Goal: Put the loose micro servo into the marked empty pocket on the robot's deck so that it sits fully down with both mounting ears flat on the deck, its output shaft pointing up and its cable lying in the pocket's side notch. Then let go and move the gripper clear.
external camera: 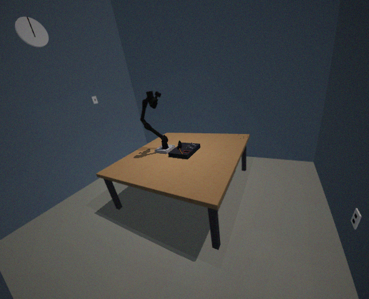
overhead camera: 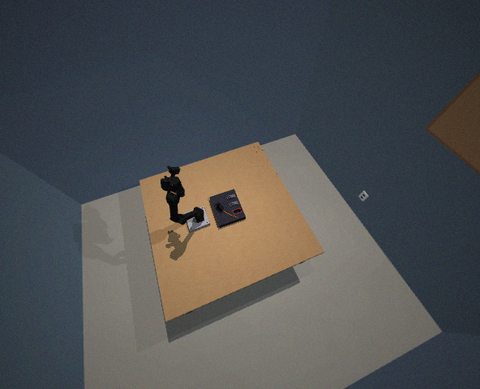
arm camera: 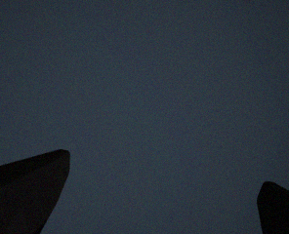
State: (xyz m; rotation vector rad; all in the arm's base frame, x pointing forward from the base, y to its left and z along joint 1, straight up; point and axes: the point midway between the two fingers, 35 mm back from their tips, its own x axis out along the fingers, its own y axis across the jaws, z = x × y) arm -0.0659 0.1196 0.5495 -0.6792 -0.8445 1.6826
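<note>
My gripper tip is now 29 cm short of the dark deck, 14 cm to the left of it and 56 cm above it.
</note>
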